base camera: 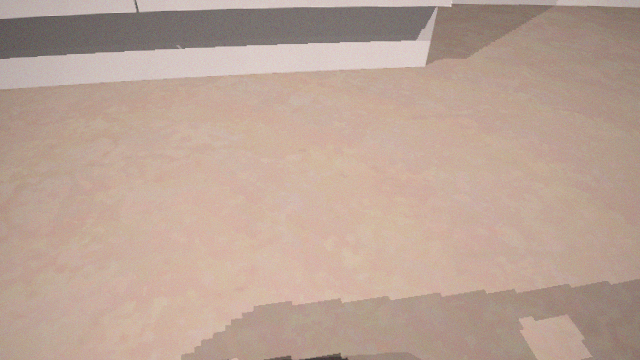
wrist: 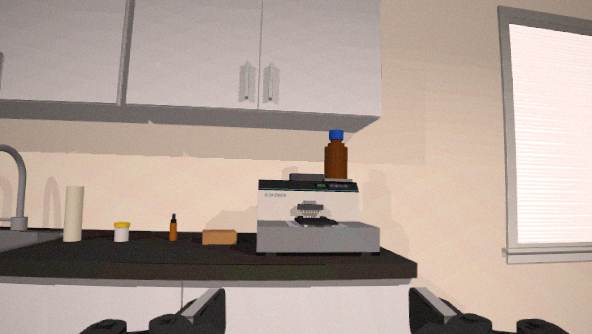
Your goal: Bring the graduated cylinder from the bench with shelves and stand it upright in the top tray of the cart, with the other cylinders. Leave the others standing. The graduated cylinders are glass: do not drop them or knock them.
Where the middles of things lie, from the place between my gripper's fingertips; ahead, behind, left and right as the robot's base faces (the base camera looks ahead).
My hand is 1040 mm short of the brown blue-capped bottle [wrist: 336, 154], 200 mm below it and 150 mm to the left of it.
